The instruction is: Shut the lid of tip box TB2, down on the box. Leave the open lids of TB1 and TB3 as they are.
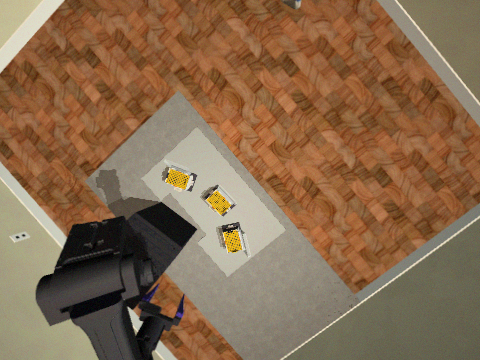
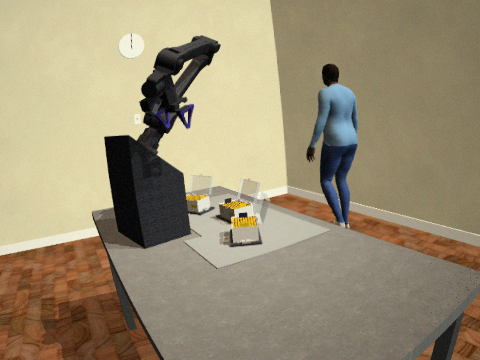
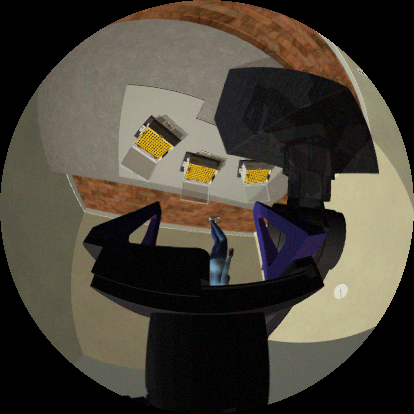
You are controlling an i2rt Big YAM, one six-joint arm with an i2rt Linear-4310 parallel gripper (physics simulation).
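Places are measured from the arm's base along level axes (x ahead, y left, z up), in millimetres.
Pixels of known places: gripper, fingertip midpoint: [image 1: 171, 289] [image 2: 178, 128] [image 3: 206, 206]; arm's base, link origin: [image 2: 143, 151] [image 3: 307, 145].
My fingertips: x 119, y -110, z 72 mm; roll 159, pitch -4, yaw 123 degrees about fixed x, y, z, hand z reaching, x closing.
Observation:
Ahead of a thing's pixels: the offset from my fingertips to its top centre. "spot": to the spot under its first point. Level surfaces: height alone.
Three white tip boxes with yellow tips stand open on the pale mat {dz -397 mm} [image 1: 197, 145] [image 2: 220, 257] [image 3: 170, 100]. Their labels are too small to read. The middle box {dx +227, dy +148, dz -323 mm} [image 1: 219, 201] [image 2: 236, 210] [image 3: 201, 172] has its clear lid {spot: dx +299, dy +165, dz -290 mm} [image 2: 249, 189] [image 3: 195, 192] raised on the side away from the arm's base. The back box {dx +105, dy +375, dz -323 mm} [image 1: 179, 178] [image 2: 198, 204] [image 3: 256, 175] has a raised lid {spot: dx +164, dy +424, dz -285 mm} [image 2: 201, 182]. The front box {dx +177, dy -72, dz -323 mm} [image 1: 233, 241] [image 2: 245, 233] [image 3: 154, 143] has an outward-leaning lid {dx +240, dy -94, dz -244 mm} [image 1: 246, 243] [image 2: 264, 207] [image 3: 140, 162]. My gripper [image 1: 170, 291] [image 2: 178, 127] [image 3: 206, 206] is open and empty, high above and apart from the boxes.
The dark pedestal [image 1: 162, 227] [image 2: 160, 210] [image 3: 280, 110] under the arm stands on the grey table {dz -400 mm} [image 1: 280, 310] [image 2: 300, 300] [image 3: 90, 100], beside the mat's notched edge. A person [image 2: 340, 120] [image 3: 218, 265] stands on the floor beyond the table. The boxes stand fairly close together.

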